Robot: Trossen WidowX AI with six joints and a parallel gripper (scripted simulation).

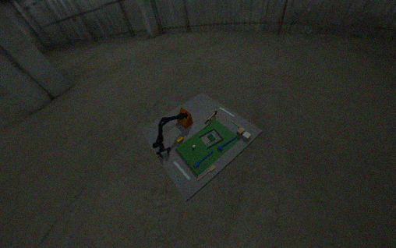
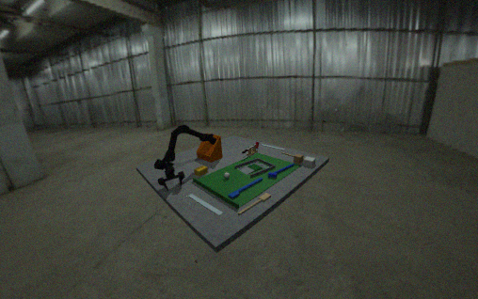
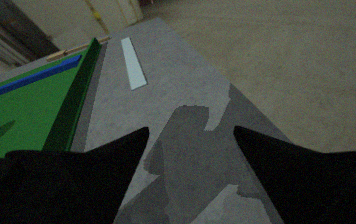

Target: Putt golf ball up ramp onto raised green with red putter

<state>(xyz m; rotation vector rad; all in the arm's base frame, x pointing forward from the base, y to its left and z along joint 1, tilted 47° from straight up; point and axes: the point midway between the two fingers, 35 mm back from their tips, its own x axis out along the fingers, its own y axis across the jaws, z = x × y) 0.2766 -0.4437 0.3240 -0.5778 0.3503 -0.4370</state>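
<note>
My gripper tip is now 28 cm to the right of the yellow block and 10 cm past it. Also, from my gripper tip: green mat 54 cm to the left, 19 cm ahead, 2 cm below; white golf ball 37 cm to the left, 12 cm ahead, 1 cm above.
</note>
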